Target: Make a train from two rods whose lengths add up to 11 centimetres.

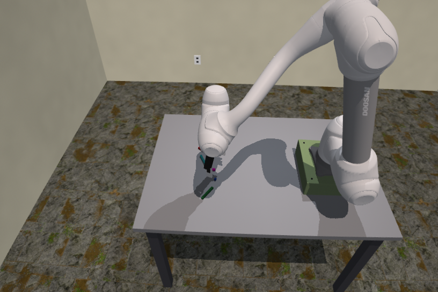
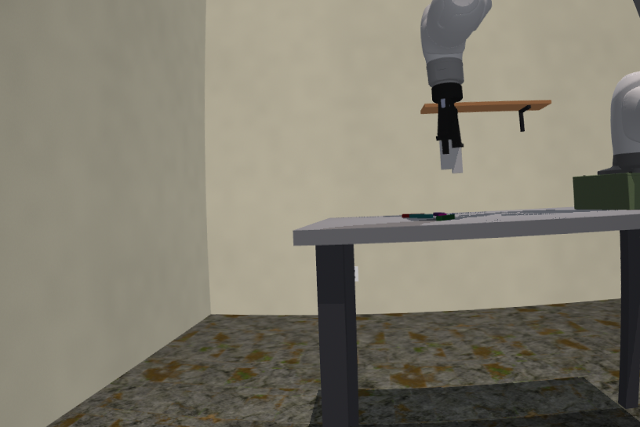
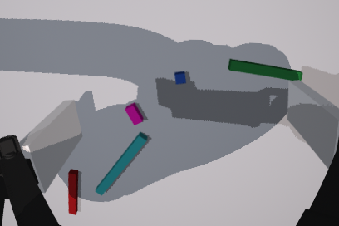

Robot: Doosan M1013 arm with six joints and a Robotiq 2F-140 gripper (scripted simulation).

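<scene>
The turquoise rod is 60 mm ahead of my hand, 120 mm to the right of it and 120 mm below it. From my hand the other things lie so: magenta rod (10 mm ahead, 70 mm to the right, 120 mm below); green rod (40 mm ahead, 80 mm to the left, 120 mm below); blue rod (120 mm below).
</scene>
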